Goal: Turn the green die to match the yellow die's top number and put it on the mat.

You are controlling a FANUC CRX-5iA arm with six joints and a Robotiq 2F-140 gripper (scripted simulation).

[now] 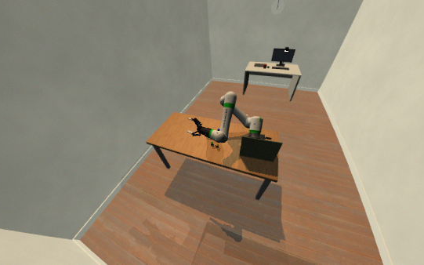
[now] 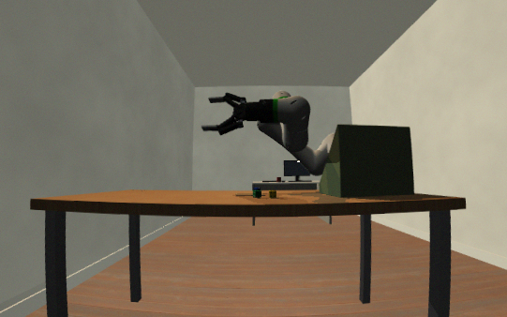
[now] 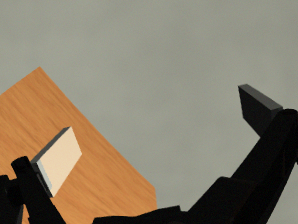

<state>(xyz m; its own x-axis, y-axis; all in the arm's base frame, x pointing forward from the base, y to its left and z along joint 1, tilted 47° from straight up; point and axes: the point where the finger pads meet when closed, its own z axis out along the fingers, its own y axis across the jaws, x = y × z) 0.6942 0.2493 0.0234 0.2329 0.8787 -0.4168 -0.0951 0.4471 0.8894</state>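
My gripper is now 340 mm to the left of the blue die, 340 mm above it and 230 mm past it. Round my hand: yellow die: 340 mm below, 280 mm behind, 60 mm to the right; then pale mat: 350 mm below, 230 mm to the right, 190 mm behind; then green die: 340 mm below, 210 mm behind, 80 mm to the right.
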